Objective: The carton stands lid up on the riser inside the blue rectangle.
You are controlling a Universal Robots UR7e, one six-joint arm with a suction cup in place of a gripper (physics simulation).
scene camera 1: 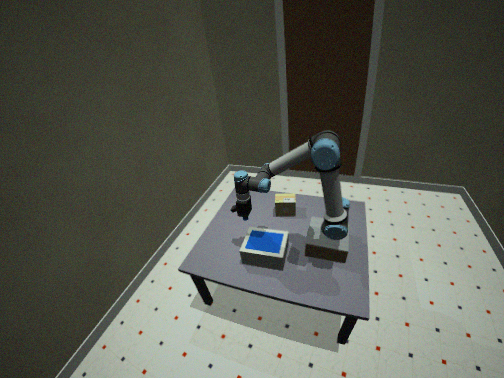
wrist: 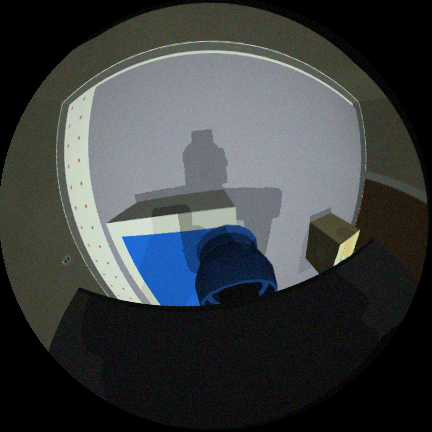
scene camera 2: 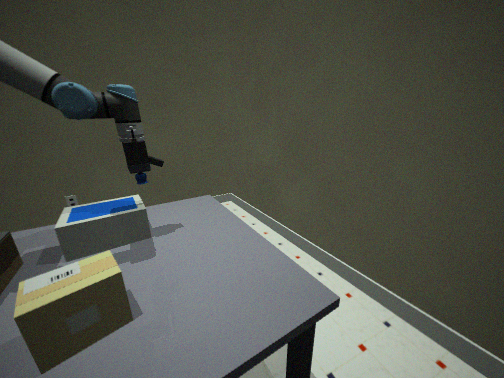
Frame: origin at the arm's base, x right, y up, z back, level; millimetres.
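Seen in the pictures: hand, tool point: (scene camera 1: 245, 218) (wrist: 227, 251) (scene camera 2: 142, 182).
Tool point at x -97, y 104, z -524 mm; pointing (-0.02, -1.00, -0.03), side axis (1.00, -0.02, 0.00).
Observation:
A point is followed by its place in that frame.
The carton (scene camera 1: 285, 207) {z -333, x 192, y -24 mm} (scene camera 2: 75, 317) {z -342, x 297, y -30 mm} (wrist: 320, 245) {z -359, x 187, y -44 mm} is a brown box standing on the table, its taped face with a white barcode label upward. It is apart from the riser (scene camera 1: 262, 260) {z -385, x -273, y -42 mm} (scene camera 2: 105, 232) {z -385, x -73, y -41 mm} (wrist: 135, 227) {z -504, x -214, y 12 mm}, a pale grey block with a blue rectangle (scene camera 1: 265, 242) {z -386, x -182, y 12 mm} (scene camera 2: 100, 210) {z -380, x -155, y 12 mm} (wrist: 155, 260) {z -444, x -201, y 12 mm} on its top. My gripper (scene camera 1: 245, 217) (scene camera 2: 142, 179) (wrist: 227, 237), a blue suction cup pointing down, is open with nothing on it. It hangs in the air above the table, away from the carton. In the wrist view the cup hides part of the riser.
The grey table (scene camera 1: 215, 250) {z -724, x -214, y -108 mm} (scene camera 2: 215, 280) {z -623, x 278, y -108 mm} bears the carton and riser. The arm's base stands on a brown-sided block (scene camera 1: 326, 251) {z -34, x -152, y -31 mm}, which partly shows at the left edge of the second scene view (scene camera 2: 6, 260) {z -153, x -75, y -53 mm}. Walls stand beyond the table.

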